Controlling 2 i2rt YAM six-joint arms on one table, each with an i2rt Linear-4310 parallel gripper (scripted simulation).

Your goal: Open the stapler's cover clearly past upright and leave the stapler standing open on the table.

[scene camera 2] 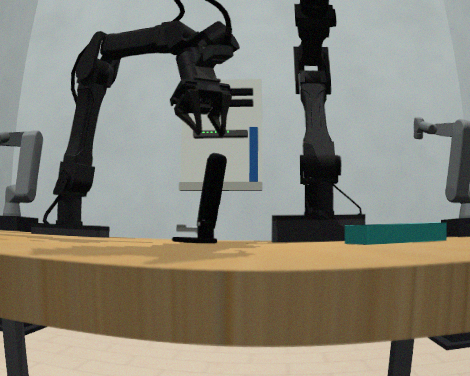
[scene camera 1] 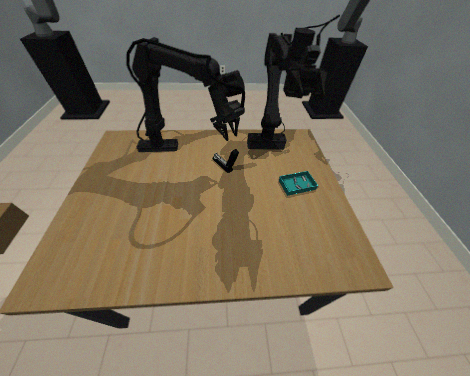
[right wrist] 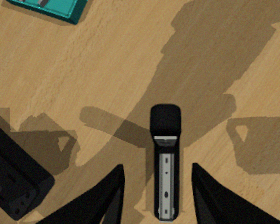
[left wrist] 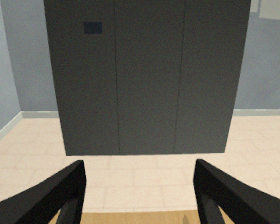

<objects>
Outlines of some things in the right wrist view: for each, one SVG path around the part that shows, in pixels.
My right gripper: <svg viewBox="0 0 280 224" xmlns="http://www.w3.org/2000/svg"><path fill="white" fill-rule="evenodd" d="M123 164L118 164L94 187L35 224L100 224L103 217L102 224L121 224L125 188ZM192 163L191 181L197 224L280 224L280 220L220 184L198 163Z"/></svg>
A black stapler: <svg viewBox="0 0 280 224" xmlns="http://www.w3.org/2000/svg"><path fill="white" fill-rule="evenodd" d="M157 104L150 110L150 134L154 142L154 215L160 223L173 223L179 214L181 109L175 104Z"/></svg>
</objects>
